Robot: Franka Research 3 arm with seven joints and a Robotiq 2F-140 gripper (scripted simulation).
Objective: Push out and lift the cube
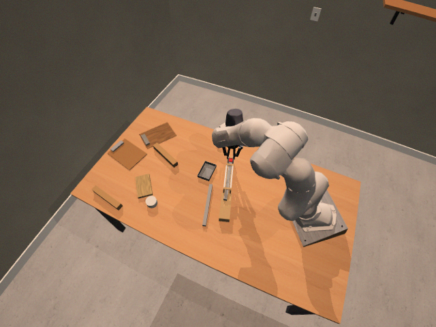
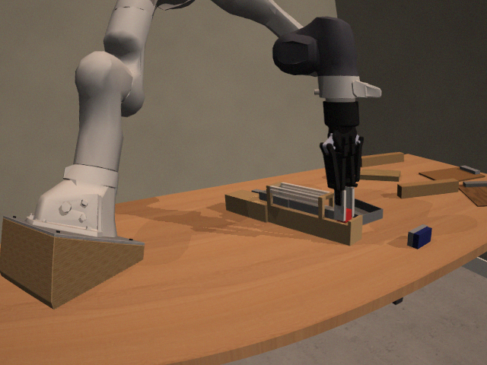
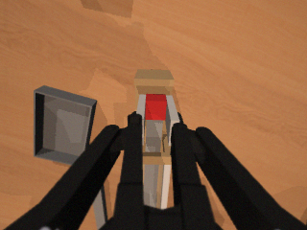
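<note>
My hand is 140 mm to the right of the channel, 30 mm above it and 20 mm past it. From my hand the other things lie so: red cube (30 mm below); grey tray (130 mm ahead, 90 mm to the left, 80 mm below); short grey bar (220 mm to the left, 30 mm below, 30 mm behind).
</note>
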